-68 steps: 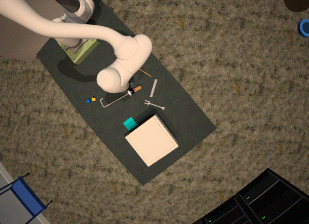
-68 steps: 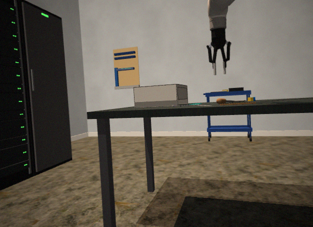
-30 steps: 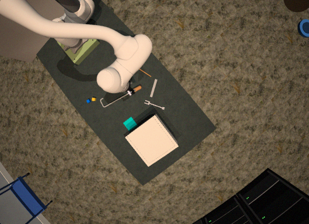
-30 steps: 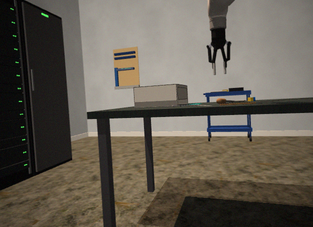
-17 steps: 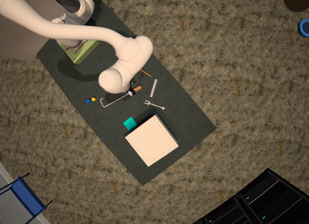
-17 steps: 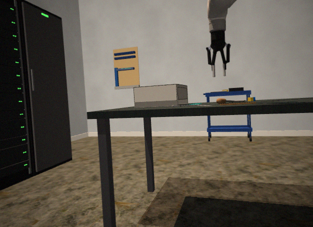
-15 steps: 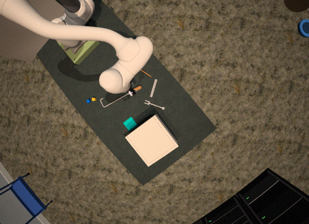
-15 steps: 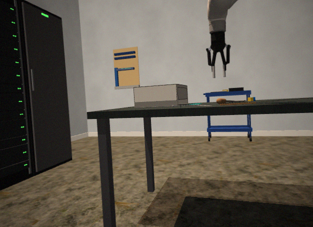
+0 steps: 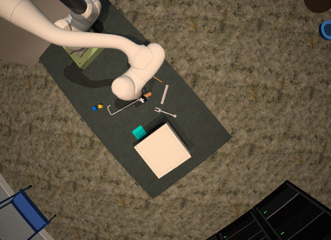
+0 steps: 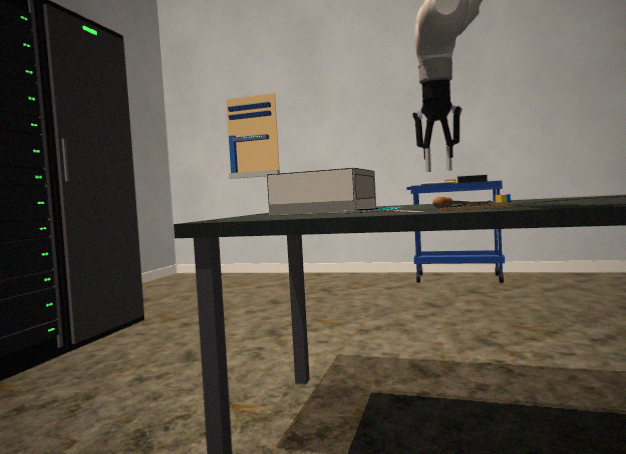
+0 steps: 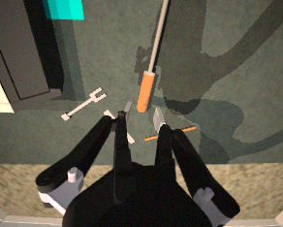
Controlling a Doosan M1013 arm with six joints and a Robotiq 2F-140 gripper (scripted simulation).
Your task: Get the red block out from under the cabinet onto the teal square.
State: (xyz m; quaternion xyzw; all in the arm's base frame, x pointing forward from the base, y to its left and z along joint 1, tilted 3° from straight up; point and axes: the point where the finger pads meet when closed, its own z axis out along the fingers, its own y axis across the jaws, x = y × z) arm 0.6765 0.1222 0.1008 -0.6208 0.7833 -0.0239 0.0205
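Right now my hand is 140 mm above the flat grey bar, 110 mm to the right of it and 80 mm short of it. The rest, counted from my hand: fork-ended tool: 190 mm ahead, 130 mm below, 20 mm to the left; then thin orange stick: 130 mm to the left, 130 mm below, 90 mm behind; then long hook tool: 140 mm to the right, 120 mm below, 70 mm behind.
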